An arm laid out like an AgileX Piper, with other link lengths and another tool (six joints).
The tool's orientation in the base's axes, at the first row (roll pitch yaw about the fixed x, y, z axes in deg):
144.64, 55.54, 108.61
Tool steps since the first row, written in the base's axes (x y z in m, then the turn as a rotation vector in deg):
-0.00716, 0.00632, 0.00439, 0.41, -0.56, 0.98
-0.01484, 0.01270, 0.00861, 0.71, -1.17, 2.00
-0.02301, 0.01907, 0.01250, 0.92, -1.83, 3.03
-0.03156, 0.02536, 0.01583, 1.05, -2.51, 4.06
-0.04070, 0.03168, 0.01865, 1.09, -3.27, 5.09
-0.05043, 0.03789, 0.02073, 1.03, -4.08, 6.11
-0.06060, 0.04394, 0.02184, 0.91, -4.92, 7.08
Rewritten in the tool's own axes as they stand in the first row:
0.00106, 0.00150, -0.01035, -1.18, 0.18, 0.11
0.00239, 0.00266, -0.02104, -2.40, 0.26, 0.15
0.00407, 0.00340, -0.03196, -3.65, 0.26, 0.13
0.00625, 0.00367, -0.04286, -4.88, 0.19, 0.06
0.00896, 0.00342, -0.05400, -6.15, 0.01, -0.04
0.01233, 0.00249, -0.06519, -7.41, -0.27, -0.19
0.01650, 0.00085, -0.07620, -8.64, -0.62, -0.35

